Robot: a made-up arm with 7 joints.
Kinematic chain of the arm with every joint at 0, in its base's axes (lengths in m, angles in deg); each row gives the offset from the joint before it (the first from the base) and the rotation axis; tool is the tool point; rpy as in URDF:
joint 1: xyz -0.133 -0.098 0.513 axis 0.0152 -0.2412 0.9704
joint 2: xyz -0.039 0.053 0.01 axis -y
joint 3: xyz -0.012 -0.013 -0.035 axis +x
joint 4: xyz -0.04 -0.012 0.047 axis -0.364 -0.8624 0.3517
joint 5: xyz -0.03 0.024 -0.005 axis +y
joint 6: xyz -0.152 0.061 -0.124 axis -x
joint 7: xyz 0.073 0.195 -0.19 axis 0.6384 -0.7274 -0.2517
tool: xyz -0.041 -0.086 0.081 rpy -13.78 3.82 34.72
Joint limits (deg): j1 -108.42..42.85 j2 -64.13..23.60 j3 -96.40..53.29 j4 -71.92..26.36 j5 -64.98..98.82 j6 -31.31..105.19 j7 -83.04..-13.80
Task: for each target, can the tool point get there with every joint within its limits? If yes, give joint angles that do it. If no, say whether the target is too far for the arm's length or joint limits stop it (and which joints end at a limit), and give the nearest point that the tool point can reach.
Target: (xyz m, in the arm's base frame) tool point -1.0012 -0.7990 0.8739
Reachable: no: too far | nearest point -0.5471 -0.3661 0.6625 | short by 0.662 m
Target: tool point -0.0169 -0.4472 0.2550
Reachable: no: joint limits stop it (at a limit: joint 1, joint 2, joint 4, joint 7) | nearest point -0.0519 -0.3957 0.2848 | short by 0.069 m
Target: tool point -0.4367 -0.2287 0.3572
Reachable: yes | joints 27.40 -5.29 -1.51 0.49 35.09 92.31 -24.65
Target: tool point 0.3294 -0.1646 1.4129
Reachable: no: too far | nearest point 0.1132 -0.1158 0.9226 | short by 0.538 m
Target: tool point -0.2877 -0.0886 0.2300
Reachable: yes | joints -61.10 13.96 -79.60 8.75 -6.50 -1.40 -64.35
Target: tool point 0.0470 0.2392 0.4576
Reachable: yes | joints -52.65 -35.13 13.11 -7.63 -12.35 -4.26 -75.21
